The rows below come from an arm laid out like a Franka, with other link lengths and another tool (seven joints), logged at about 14 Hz.
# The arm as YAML. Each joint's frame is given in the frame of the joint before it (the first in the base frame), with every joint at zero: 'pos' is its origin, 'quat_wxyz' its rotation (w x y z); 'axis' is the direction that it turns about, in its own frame. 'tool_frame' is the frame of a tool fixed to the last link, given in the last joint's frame.
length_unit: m
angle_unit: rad
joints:
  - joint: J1
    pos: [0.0, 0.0, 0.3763]
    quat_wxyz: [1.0, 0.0, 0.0, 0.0]
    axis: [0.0, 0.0, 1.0]
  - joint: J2
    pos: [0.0, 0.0, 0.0]
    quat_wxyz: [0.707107, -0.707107, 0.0, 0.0]
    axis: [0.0, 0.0, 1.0]
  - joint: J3
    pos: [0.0, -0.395, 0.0]
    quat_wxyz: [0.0, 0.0, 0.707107, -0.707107]
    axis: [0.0, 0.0, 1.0]
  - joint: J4
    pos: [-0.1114, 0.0, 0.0]
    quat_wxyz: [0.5, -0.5, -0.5, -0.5]
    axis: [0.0, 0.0, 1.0]
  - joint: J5
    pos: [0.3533, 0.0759, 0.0]
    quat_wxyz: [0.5, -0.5, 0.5, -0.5]
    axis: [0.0, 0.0, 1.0]
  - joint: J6
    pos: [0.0, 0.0, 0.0]
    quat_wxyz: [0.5, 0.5, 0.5, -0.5]
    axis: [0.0, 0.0, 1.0]
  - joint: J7
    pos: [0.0, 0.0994, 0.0]
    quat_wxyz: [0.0, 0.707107, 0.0, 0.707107]
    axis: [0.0, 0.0, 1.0]
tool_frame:
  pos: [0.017, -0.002, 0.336]
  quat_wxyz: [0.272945, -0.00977, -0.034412, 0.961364]
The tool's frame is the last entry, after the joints.
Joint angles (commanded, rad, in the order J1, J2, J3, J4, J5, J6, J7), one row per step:
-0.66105 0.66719 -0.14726 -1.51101 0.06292 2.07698 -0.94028
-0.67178 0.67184 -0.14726 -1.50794 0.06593 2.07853 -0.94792
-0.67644 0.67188 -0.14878 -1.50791 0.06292 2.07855 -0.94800
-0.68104 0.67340 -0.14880 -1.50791 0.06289 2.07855 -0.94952
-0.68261 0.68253 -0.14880 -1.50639 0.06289 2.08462 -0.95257
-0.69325 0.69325 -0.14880 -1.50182 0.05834 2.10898 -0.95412
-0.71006 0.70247 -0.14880 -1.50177 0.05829 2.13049 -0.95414
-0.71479 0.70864 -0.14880 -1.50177 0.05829 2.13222 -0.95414
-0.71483 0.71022 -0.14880 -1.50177 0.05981 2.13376 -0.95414
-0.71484 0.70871 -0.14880 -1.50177 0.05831 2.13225 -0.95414
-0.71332 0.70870 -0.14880 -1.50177 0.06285 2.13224 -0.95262
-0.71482 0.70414 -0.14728 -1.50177 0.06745 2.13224 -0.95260
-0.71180 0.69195 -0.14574 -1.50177 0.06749 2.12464 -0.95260
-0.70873 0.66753 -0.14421 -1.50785 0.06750 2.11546 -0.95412
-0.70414 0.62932 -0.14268 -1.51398 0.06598 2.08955 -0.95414
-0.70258 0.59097 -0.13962 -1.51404 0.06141 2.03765 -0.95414
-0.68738 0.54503 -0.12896 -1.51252 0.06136 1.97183 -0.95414
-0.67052 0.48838 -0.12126 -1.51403 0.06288 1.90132 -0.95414
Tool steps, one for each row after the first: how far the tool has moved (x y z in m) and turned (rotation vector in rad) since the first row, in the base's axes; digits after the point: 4 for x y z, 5 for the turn. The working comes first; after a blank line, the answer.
Tool pose at each row, in the base's axes (x y z in m, rotation vector in rad; the steps are taken from these numbers as rounded here):
0.5215 -0.5342 0.1368 -1.32830 -2.76740 -0.09486
0.5170 -0.5399 0.1347 -1.33468 -2.76516 -0.09898
0.5132 -0.5436 0.1348 -1.34011 -2.76153 -0.09424
0.5104 -0.5457 0.1337 -1.34379 -2.75816 -0.09508
0.5098 -0.5471 0.1281 -1.34050 -2.75766 -0.09434
0.5085 -0.5592 0.1241 -1.35410 -2.76828 -0.07739
0.5021 -0.5717 0.1191 -1.38082 -2.76792 -0.06898
0.4986 -0.5735 0.1147 -1.38542 -2.76079 -0.07038
0.4989 -0.5734 0.1136 -1.38674 -2.76057 -0.07183
0.4986 -0.5735 0.1146 -1.38549 -2.76072 -0.07042
0.5002 -0.5720 0.1145 -1.38969 -2.76030 -0.07551
0.5018 -0.5721 0.1178 -1.39638 -2.76382 -0.08076
0.5050 -0.5699 0.1262 -1.39302 -2.77104 -0.08225
0.5079 -0.5670 0.1410 -1.39015 -2.78323 -0.08358
0.5095 -0.5611 0.1646 -1.38547 -2.79328 -0.08774
0.5053 -0.5512 0.1881 -1.37321 -2.78546 -0.10089
0.5104 -0.5270 0.2161 -1.33441 -2.78710 -0.12862
0.5123 -0.5012 0.2500 -1.29774 -2.79022 -0.15476

-0.0045 -0.0057 -0.0021 0.00194 -0.00175 -0.00449
-0.0083 -0.0094 -0.0020 -0.00044 0.00070 -0.00855
-0.0111 -0.0115 -0.0031 0.00062 0.00184 -0.01164
-0.0117 -0.0129 -0.0087 0.00108 0.00368 -0.00978
-0.0130 -0.0250 -0.0127 -0.01569 -0.00478 -0.01477
-0.0194 -0.0375 -0.0177 -0.02593 -0.01186 -0.03052
-0.0229 -0.0393 -0.0221 -0.02329 -0.00822 -0.03514
-0.0226 -0.0392 -0.0232 -0.02265 -0.00897 -0.03601
-0.0229 -0.0393 -0.0222 -0.02325 -0.00820 -0.03520
-0.0213 -0.0378 -0.0223 -0.02105 -0.01097 -0.03791
-0.0197 -0.0379 -0.0190 -0.02086 -0.01793 -0.04106
-0.0165 -0.0357 -0.0106 -0.02215 -0.02296 -0.03722
-0.0136 -0.0328 0.0042 -0.02561 -0.03218 -0.03238
-0.0120 -0.0269 0.0278 -0.02625 -0.03984 -0.02713
-0.0162 -0.0170 0.0513 -0.01312 -0.03295 -0.02223
-0.0111 0.0072 0.0793 0.00999 -0.02880 0.00053
-0.0092 0.0330 0.1132 0.03102 -0.02674 0.02259

